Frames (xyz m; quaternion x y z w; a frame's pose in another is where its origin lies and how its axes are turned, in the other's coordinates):
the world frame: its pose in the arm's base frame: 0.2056 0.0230 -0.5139 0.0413 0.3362 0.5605 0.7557
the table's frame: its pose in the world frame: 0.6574 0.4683 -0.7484 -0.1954 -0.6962 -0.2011 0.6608
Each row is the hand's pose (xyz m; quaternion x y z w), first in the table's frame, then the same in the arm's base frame.
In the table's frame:
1: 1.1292 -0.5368 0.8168 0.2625 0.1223 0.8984 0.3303
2: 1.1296 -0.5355 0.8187 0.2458 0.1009 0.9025 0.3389
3: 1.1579 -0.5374 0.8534 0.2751 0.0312 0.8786 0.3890
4: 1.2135 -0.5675 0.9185 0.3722 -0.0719 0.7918 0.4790
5: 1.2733 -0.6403 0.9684 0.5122 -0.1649 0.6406 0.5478
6: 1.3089 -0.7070 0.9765 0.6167 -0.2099 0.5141 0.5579
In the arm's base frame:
1: -0.0451 -0.0313 0.1173 -0.1042 -0.1440 0.9828 0.0492
2: -0.0468 -0.0312 0.1189 -0.1129 -0.1709 0.9775 0.0502
3: -0.0507 -0.0442 0.1616 -0.0503 -0.2384 0.9677 0.0650
4: -0.0409 -0.0887 0.2401 0.1124 -0.3206 0.9349 0.1026
5: 0.0058 -0.1573 0.3070 0.3309 -0.3616 0.8613 0.1340
6: 0.0603 -0.2046 0.3308 0.4849 -0.3519 0.7891 0.1355

